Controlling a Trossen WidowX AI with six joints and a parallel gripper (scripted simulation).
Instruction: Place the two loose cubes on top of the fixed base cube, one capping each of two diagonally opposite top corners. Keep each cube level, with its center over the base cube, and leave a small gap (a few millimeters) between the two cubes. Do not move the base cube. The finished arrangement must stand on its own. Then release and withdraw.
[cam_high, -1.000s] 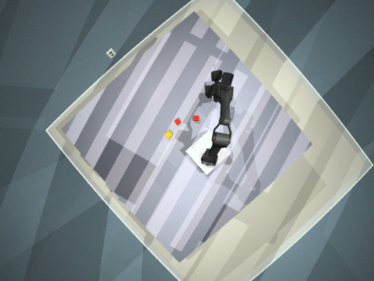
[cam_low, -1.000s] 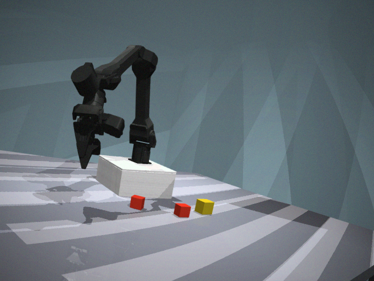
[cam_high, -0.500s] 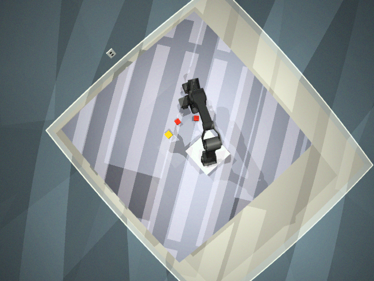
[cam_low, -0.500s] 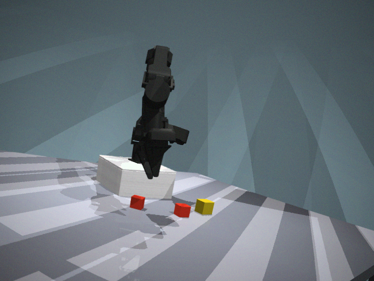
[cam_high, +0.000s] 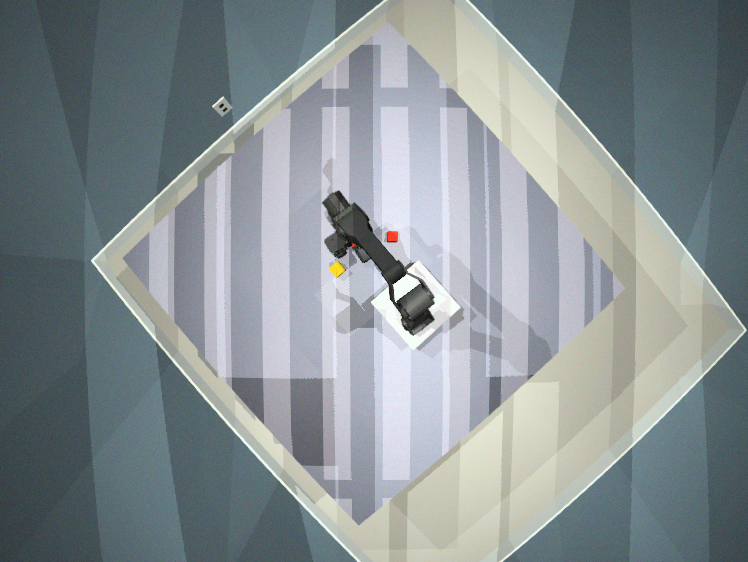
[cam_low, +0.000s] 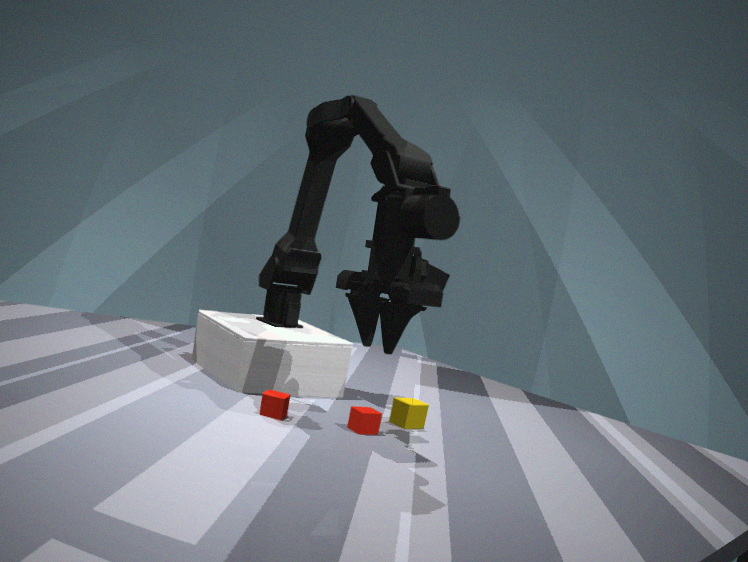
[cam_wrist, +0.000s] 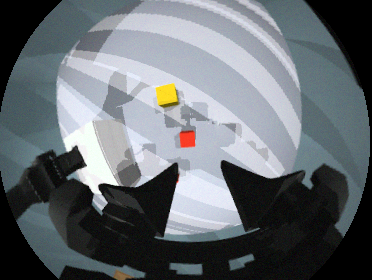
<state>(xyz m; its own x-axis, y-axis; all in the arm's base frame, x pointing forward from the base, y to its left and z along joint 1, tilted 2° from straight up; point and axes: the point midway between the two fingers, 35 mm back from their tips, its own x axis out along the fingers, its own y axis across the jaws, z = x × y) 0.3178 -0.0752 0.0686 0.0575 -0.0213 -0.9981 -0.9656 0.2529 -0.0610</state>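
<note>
The yellow cube is 120 mm to the left of my gripper tip, 100 mm below it and 20 mm behind it.
</note>
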